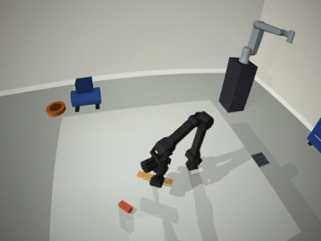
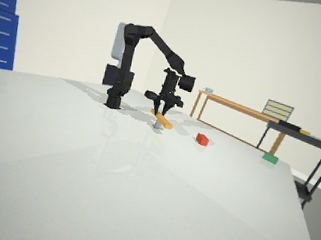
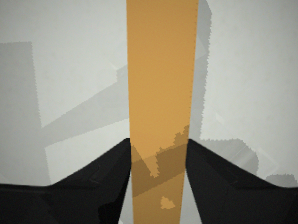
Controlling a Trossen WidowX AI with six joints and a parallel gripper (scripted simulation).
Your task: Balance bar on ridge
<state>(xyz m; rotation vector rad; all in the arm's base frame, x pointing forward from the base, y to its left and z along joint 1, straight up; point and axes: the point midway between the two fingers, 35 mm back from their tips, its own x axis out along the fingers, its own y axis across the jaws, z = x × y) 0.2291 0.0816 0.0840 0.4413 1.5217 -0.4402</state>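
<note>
The bar lies 20 mm ahead of my gripper tip and 20 mm to the right of it. Also, from my gripper tip: red block (210 mm ahead, 110 mm to the left, 30 mm below); then green block (510 mm ahead, 420 mm to the left, 30 mm below).
</note>
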